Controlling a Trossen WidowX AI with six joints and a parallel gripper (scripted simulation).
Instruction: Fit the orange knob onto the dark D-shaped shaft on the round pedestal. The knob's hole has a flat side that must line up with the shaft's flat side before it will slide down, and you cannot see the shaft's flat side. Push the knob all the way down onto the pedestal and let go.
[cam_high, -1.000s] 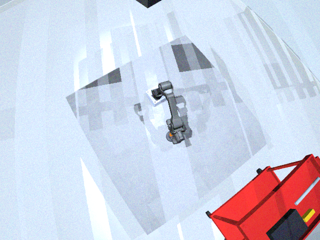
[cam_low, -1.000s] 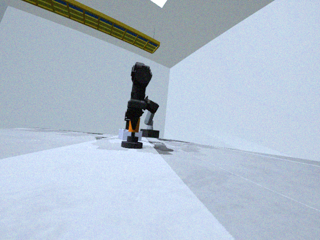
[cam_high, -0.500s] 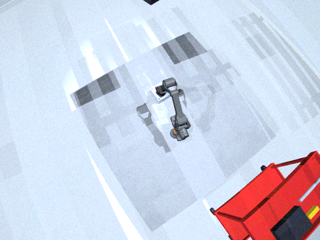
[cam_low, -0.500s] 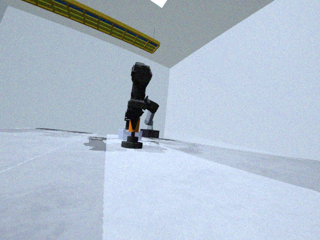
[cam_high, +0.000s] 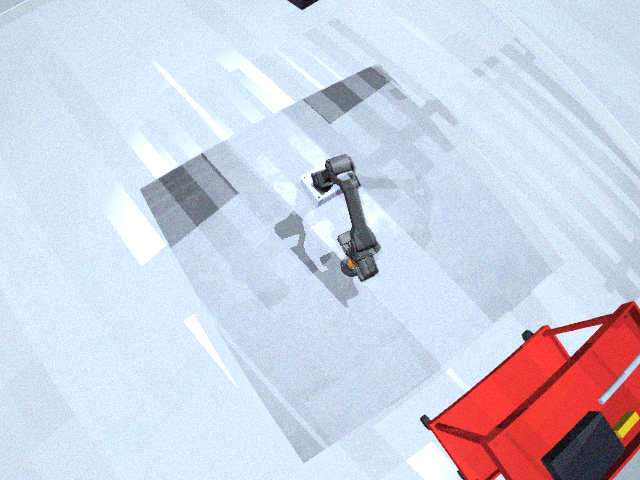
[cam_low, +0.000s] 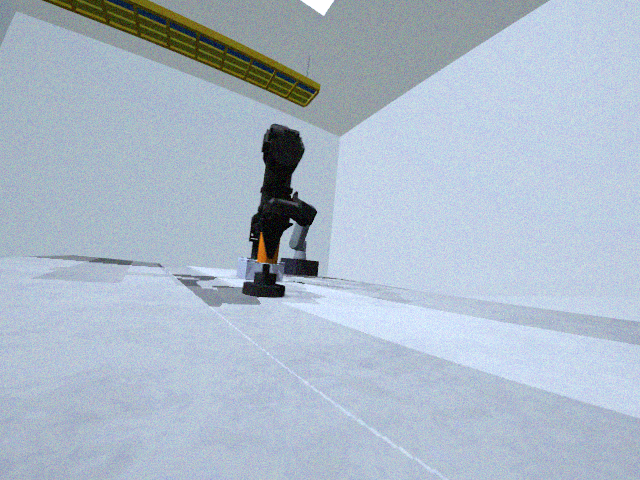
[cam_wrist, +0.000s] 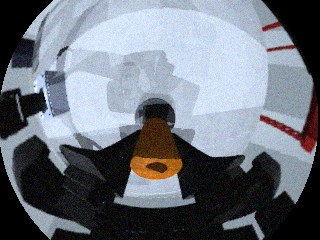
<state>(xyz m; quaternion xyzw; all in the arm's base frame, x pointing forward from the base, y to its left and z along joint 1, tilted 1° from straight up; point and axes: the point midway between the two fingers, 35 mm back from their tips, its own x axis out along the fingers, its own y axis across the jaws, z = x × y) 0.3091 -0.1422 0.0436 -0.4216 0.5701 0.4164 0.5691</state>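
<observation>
Now: gripper tip 20 mm below the orange knob. Also, from my gripper tip: dark pedestal: 40 mm below.
</observation>
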